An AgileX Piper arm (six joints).
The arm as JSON. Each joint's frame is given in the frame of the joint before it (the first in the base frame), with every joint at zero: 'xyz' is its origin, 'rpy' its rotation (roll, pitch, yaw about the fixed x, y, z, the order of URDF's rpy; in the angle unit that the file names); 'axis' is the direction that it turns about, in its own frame. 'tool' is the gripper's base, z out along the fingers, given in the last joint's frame.
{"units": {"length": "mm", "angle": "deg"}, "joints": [
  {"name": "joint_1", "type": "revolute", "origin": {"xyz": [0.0, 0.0, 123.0], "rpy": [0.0, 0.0, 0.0]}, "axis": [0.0, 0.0, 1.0]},
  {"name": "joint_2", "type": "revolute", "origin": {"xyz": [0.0, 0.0, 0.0], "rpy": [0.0, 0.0, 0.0]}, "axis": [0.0, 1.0, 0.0]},
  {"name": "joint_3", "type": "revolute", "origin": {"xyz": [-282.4, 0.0, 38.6], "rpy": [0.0, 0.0, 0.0]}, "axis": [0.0, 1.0, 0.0]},
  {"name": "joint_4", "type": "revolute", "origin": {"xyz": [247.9, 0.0, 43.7], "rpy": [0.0, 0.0, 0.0]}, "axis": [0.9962, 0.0, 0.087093]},
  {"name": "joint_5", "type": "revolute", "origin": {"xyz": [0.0, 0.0, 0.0], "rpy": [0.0, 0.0, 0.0]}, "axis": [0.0, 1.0, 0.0]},
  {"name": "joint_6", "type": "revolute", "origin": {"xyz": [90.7, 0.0, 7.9], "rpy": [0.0, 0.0, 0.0]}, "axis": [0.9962, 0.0, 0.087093]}
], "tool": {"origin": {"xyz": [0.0, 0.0, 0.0], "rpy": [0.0, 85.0, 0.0]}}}
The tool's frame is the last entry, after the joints.
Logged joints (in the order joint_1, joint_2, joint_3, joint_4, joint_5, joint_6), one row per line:
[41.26, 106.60, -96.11, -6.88, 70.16, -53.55]
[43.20, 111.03, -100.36, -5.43, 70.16, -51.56]
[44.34, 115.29, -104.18, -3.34, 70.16, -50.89]
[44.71, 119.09, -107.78, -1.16, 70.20, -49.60]
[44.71, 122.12, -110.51, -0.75, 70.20, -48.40]
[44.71, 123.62, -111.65, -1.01, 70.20, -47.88]
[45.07, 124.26, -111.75, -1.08, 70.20, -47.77]
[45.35, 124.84, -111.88, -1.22, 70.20, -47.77]
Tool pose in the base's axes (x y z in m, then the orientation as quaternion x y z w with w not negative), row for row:
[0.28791, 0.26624, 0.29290, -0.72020, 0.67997, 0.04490, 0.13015]
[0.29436, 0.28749, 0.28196, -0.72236, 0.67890, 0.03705, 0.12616]
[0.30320, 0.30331, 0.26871, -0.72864, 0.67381, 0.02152, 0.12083]
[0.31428, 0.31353, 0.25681, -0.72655, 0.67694, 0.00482, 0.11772]
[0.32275, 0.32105, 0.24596, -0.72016, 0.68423, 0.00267, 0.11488]
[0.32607, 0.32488, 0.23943, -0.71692, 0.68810, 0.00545, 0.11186]
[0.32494, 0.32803, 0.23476, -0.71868, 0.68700, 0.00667, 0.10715]
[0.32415, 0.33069, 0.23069, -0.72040, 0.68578, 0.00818, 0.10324]
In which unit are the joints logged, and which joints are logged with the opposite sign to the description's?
The joints are logged in degrees. Opposite sign: joint_4.
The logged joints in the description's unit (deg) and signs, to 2 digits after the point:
[41.26, 106.60, -96.11, 6.88, 70.16, -53.55]
[43.20, 111.03, -100.36, 5.43, 70.16, -51.56]
[44.34, 115.29, -104.18, 3.34, 70.16, -50.89]
[44.71, 119.09, -107.78, 1.16, 70.20, -49.60]
[44.71, 122.12, -110.51, 0.75, 70.20, -48.40]
[44.71, 123.62, -111.65, 1.01, 70.20, -47.88]
[45.07, 124.26, -111.75, 1.08, 70.20, -47.77]
[45.35, 124.84, -111.88, 1.22, 70.20, -47.77]

